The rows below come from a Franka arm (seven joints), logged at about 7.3 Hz.
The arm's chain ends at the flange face. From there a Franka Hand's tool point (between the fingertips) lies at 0.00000 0.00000 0.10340 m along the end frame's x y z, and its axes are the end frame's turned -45 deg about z.
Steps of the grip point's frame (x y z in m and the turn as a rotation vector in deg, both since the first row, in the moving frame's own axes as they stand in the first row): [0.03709, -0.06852, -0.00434, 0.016, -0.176, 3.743]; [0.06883, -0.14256, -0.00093, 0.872, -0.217, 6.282]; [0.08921, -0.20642, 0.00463, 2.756, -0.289, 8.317]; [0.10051, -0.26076, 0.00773, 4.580, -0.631, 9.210]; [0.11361, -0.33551, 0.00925, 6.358, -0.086, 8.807]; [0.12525, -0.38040, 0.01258, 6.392, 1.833, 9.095]
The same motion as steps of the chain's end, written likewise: [-0.02197, -0.07487, -0.00434, -0.113, -0.136, 3.743]; [-0.05079, -0.14857, -0.00092, 0.463, -0.770, 6.282]; [-0.07924, -0.20562, 0.00475, 1.744, -2.153, 8.317]; [-0.10710, -0.24991, 0.00807, 2.792, -3.685, 9.210]; [-0.14935, -0.30899, 0.00988, 4.435, -4.557, 8.807]; [-0.17547, -0.34666, 0.01327, 5.816, -3.224, 9.095]
